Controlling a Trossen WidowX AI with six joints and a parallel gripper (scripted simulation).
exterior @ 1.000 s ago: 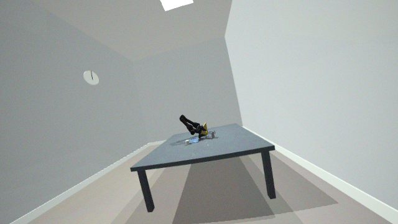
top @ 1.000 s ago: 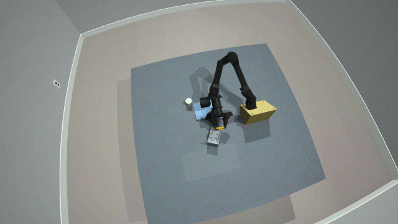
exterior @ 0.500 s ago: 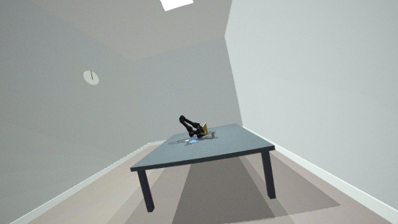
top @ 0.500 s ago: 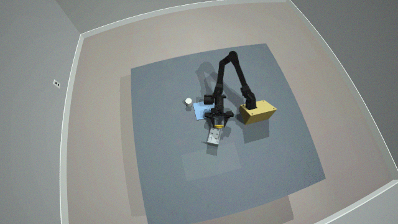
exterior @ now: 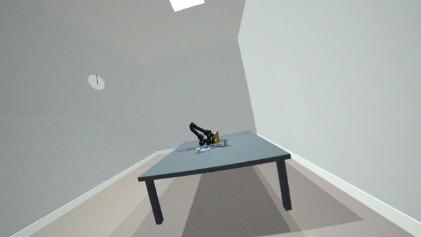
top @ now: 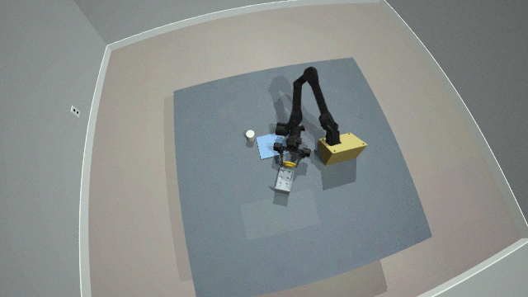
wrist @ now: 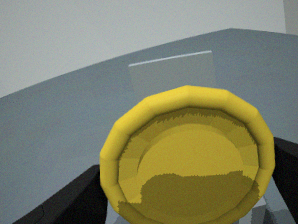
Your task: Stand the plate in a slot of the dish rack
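Right now my gripper tip is 40 mm short of the grey dish rack, 60 mm to the right of it and 40 mm above it. Also, from my gripper tip: yellow plate 10 mm to the right; light blue mat 40 mm ahead, 160 mm to the right, 60 mm below; white cup 140 mm ahead, 230 mm to the right, 40 mm below.
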